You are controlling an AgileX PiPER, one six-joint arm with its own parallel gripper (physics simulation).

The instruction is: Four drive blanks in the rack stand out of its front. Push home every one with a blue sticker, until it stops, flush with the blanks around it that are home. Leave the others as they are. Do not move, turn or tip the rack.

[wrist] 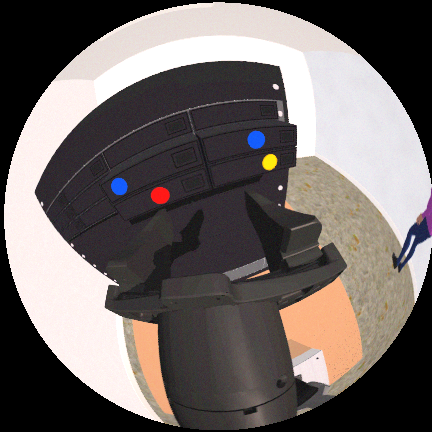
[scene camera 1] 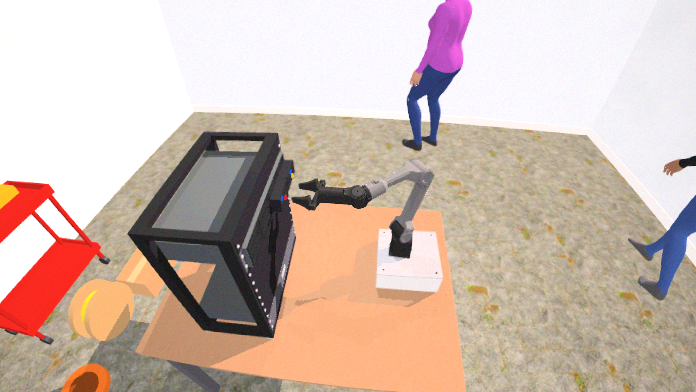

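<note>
The black rack (scene camera 1: 224, 239) (wrist: 215, 80) stands upright on the table. Four drive blanks stand out of its front, in two side-by-side pairs. In the wrist view, the left pair has a blue-sticker blank (wrist: 119, 186) (scene camera 1: 282, 198) above a red-sticker blank (wrist: 160, 195) (scene camera 1: 286, 197). The right pair has a blue-sticker blank (wrist: 256, 139) (scene camera 1: 291, 172) above a yellow-sticker blank (wrist: 269, 162) (scene camera 1: 292, 176). My gripper (scene camera 1: 296, 193) (wrist: 205, 207) is open and empty, in front of the rack. In the wrist view its fingertips show below the blanks. Any contact is not visible.
The arm's white base (scene camera 1: 409, 260) stands on the wooden table (scene camera 1: 345, 330). A red cart (scene camera 1: 35, 280) is at the left, beside a round tan object (scene camera 1: 102, 310). A person in pink (scene camera 1: 450, 40) stands behind; another person's legs (scene camera 1: 675, 255) show at the right.
</note>
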